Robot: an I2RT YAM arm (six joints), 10 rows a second.
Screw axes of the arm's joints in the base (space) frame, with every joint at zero. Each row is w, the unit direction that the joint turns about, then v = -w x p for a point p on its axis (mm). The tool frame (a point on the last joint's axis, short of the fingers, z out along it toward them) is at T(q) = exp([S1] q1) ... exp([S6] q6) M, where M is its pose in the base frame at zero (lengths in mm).
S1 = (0, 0, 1, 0.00, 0.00, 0.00)
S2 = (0, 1, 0, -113.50, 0.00, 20.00)
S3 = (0, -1, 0, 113.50, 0.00, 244.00)
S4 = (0, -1, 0, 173.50, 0.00, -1.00)
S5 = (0, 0, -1, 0.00, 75.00, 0.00)
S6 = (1, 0, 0, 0.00, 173.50, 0.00)
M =
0 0 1 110.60
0 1 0 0.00
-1 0 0 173.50
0 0 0 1
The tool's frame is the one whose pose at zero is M.
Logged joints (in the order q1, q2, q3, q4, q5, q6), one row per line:
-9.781, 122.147, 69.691, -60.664, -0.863, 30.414
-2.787, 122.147, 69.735, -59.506, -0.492, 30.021
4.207, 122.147, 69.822, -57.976, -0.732, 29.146
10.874, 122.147, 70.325, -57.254, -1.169, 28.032
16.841, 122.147, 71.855, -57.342, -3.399, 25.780
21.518, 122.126, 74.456, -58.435, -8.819, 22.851
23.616, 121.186, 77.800, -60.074, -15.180, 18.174
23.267, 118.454, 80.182, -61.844, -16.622, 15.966
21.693, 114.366, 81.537, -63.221, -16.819, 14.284
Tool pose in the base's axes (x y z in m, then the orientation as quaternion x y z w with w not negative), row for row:
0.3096, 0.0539, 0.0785, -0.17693, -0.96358, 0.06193, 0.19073
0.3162, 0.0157, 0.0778, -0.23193, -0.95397, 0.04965, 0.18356
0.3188, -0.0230, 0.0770, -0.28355, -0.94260, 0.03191, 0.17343
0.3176, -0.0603, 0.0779, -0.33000, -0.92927, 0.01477, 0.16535
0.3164, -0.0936, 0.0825, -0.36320, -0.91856, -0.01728, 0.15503
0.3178, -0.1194, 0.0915, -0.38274, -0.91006, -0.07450, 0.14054
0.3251, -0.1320, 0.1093, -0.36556, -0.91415, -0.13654, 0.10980
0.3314, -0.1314, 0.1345, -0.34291, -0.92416, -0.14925, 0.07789
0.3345, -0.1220, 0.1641, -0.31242, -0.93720, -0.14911, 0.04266
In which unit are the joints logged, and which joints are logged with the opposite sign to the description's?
The joints are logged in degrees. Opposite sign: q1.
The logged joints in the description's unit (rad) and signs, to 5 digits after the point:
0.17071, 2.13187, 1.21634, -1.05879, -0.01506, 0.53082
0.04864, 2.13187, 1.21711, -1.03858, -0.00859, 0.52397
-0.07343, 2.13187, 1.21862, -1.01187, -0.01278, 0.50869
-0.18979, 2.13187, 1.22740, -0.99927, -0.02040, 0.48925
-0.29393, 2.13187, 1.25411, -1.00081, -0.05932, 0.44995
-0.37556, 2.13150, 1.29950, -1.01988, -0.15392, 0.39883
-0.41218, 2.11509, 1.35787, -1.04849, -0.26494, 0.31720
-0.40609, 2.06741, 1.39944, -1.07938, -0.29011, 0.27866
-0.37861, 1.99606, 1.42309, -1.10341, -0.29355, 0.24930

